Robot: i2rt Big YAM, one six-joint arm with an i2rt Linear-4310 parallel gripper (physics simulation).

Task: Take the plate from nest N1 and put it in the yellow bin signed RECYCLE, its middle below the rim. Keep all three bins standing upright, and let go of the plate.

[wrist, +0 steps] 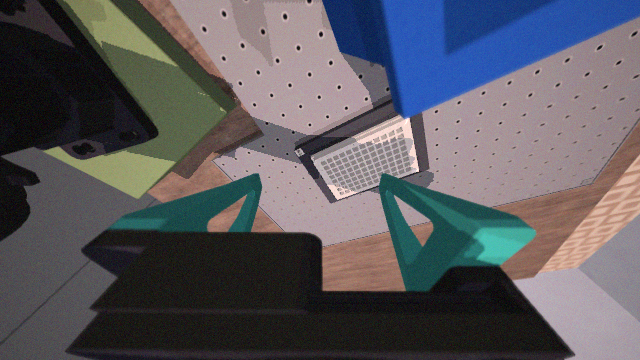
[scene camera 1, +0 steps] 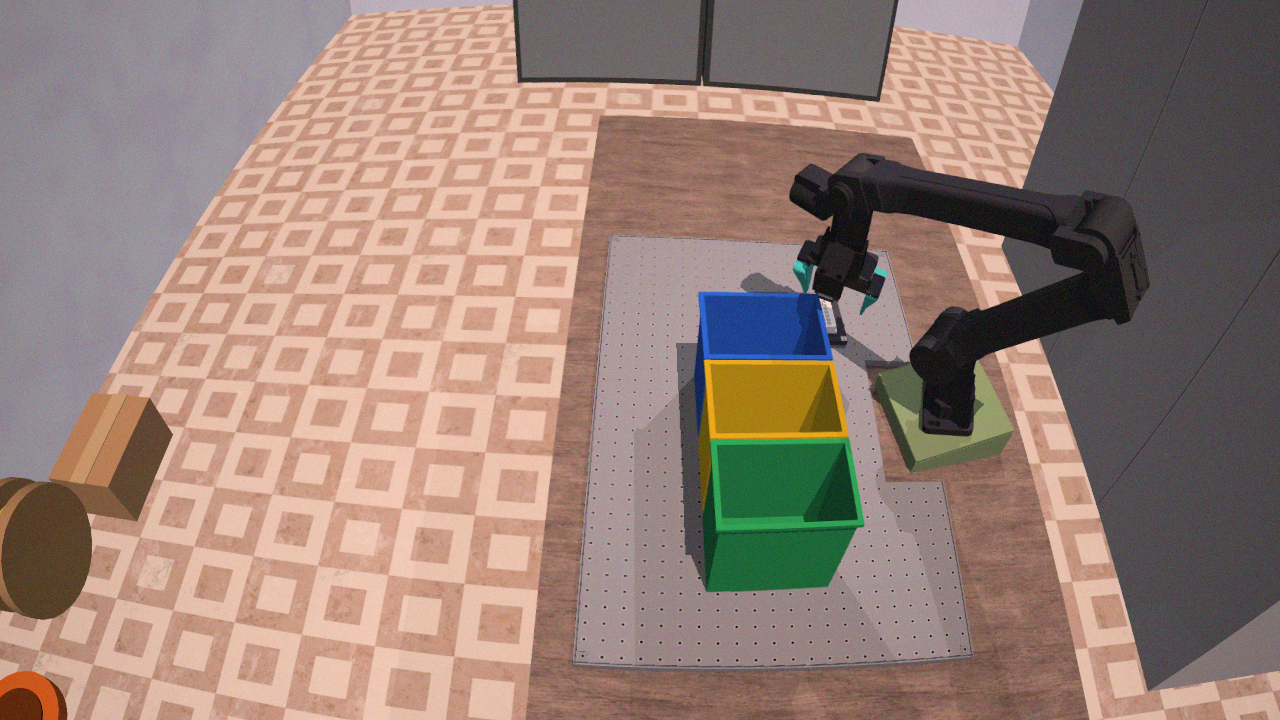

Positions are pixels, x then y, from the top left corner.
Labels:
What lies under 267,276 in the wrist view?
The gripper.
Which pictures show the blue bin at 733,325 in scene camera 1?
The wrist view and scene camera 1: all of them.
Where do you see a blue bin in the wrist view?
429,59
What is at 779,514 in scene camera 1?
A green bin.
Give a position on a yellow bin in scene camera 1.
At 744,399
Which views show the gripper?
The wrist view and scene camera 1: all of them.

